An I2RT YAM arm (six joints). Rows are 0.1 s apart.
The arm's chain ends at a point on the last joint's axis. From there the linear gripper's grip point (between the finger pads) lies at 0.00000 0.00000 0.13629 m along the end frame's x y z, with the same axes.
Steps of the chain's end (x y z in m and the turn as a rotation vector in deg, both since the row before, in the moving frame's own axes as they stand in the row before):
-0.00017, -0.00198, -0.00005, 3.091, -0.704, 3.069
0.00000, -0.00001, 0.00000, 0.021, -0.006, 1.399
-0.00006, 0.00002, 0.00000, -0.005, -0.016, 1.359
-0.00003, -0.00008, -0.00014, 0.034, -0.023, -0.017
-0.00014, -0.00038, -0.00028, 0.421, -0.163, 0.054
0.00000, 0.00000, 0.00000, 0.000, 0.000, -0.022
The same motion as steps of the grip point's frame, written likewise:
-0.00165, -0.00937, -0.00026, 3.091, -0.704, 3.069
-0.00001, -0.00006, 0.00000, 0.021, -0.006, 1.399
-0.00010, 0.00003, 0.00000, -0.005, -0.016, 1.359
-0.00008, -0.00016, -0.00014, 0.034, -0.023, -0.017
-0.00053, -0.00138, -0.00028, 0.421, -0.163, 0.054
0.00000, 0.00000, 0.00000, 0.000, 0.000, -0.022

